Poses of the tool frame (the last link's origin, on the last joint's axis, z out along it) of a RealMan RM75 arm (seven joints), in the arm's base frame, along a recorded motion.
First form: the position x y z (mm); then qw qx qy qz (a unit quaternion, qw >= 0).
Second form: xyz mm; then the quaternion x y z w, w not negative. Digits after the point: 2 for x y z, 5 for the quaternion.
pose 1, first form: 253.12 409.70 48.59 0.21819 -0.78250 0.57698 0.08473
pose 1, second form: 253.12 409.70 48.59 -0.78250 0.57698 0.08473 0.21819
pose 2, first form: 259.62 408.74 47.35 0.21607 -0.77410 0.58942 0.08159
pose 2, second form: 259.62 408.74 47.35 -0.77410 0.58942 0.08159 0.21607
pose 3, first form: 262.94 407.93 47.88 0.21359 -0.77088 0.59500 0.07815
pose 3, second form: 262.94 407.93 47.88 -0.77088 0.59500 0.07815 0.21359
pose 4, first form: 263.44 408.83 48.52 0.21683 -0.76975 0.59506 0.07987
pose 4, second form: 263.44 408.83 48.52 -0.76975 0.59506 0.07987 0.21683
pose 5, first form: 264.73 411.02 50.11 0.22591 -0.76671 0.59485 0.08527
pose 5, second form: 264.73 411.02 50.11 -0.76671 0.59485 0.08527 0.22591
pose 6, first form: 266.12 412.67 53.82 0.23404 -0.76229 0.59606 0.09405
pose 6, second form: 266.12 412.67 53.82 -0.76229 0.59606 0.09405 0.23404
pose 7, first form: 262.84 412.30 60.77 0.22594 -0.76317 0.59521 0.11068
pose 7, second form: 262.84 412.30 60.77 -0.76317 0.59521 0.11068 0.22594
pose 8, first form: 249.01 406.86 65.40 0.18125 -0.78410 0.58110 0.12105
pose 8, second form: 249.01 406.86 65.40 -0.78410 0.58110 0.12105 0.18125
